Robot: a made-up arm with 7 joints. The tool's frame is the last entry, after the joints.
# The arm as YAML. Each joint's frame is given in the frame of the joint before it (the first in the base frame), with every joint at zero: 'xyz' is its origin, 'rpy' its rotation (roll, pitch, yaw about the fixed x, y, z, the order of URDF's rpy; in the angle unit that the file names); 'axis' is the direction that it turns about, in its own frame. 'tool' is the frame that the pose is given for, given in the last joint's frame.
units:
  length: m
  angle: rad
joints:
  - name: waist
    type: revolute
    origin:
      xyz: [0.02, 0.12, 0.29]
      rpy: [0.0, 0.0, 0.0]
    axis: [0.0, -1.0, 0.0]
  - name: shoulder
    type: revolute
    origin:
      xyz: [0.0, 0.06, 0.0]
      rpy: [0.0, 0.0, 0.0]
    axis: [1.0, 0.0, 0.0]
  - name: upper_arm
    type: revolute
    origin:
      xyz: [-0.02, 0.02, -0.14]
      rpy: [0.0, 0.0, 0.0]
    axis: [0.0, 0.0, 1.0]
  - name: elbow
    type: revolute
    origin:
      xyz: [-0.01, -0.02, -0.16]
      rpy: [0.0, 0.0, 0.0]
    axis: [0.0, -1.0, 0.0]
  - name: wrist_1
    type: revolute
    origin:
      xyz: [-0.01, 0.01, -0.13]
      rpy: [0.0, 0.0, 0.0]
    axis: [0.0, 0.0, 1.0]
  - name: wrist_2
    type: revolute
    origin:
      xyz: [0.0, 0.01, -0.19]
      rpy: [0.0, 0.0, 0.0]
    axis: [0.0, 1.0, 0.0]
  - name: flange
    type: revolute
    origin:
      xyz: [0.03, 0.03, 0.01]
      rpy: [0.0, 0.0, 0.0]
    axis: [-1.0, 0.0, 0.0]
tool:
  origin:
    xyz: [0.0, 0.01, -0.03]
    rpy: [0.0, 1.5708, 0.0]
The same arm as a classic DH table. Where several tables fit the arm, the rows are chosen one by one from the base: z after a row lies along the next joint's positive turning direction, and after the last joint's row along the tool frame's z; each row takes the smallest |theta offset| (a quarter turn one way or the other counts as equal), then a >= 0, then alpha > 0; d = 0 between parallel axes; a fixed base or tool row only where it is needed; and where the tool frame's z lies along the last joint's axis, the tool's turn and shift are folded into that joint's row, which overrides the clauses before.
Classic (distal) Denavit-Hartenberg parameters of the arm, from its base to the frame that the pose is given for. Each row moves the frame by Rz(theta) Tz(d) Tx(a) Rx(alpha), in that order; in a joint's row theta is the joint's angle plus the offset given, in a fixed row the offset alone. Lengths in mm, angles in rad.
base (fixed): d 290, theta0 0, a 20, alpha 1.5708
waist: d -180, theta0 1.5708, a 0, alpha 1.5708
shoulder: d -20, theta0 -1.5708, a 20, alpha -1.5708
upper_arm: d -300, theta0 1.5708, a 10, alpha -1.5708
elbow: d 10, theta0 0, a 10, alpha 1.5708
wrist_1: d -320, theta0 0, a 0, alpha 1.5708
wrist_2: d 40, theta0 1.5708, a 10, alpha 1.5708
flange: d 0, theta0 -0.3218, a -31.6, alpha 3.1416
tool (fixed): d 30, theta0 2.8198, a 0, alpha 0

